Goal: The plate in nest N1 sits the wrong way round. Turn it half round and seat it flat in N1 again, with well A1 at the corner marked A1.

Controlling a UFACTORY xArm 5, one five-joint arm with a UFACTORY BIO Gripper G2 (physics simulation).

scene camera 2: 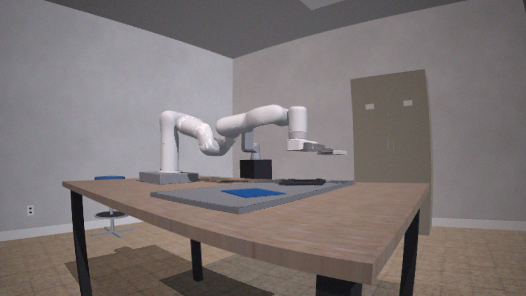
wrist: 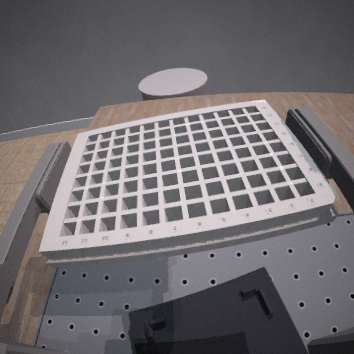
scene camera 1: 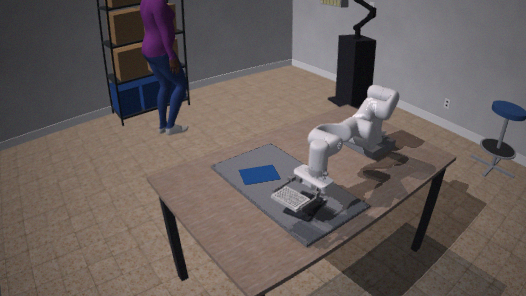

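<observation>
The white well plate is held roughly level in the air. My gripper is shut on its two short ends. In the wrist view the small numbers run from 12 at the near left to 1 at the near right, with letters up the right side; the A1 corner is near right. The black nest lies below, apart from the plate, turned at an angle to it. Two raised corner brackets show on it; its A1 mark is not visible in the wrist view.
A blue flat sheet lies on the grey perforated board. The board lies on the wooden table. A person stands beyond the table by a shelf.
</observation>
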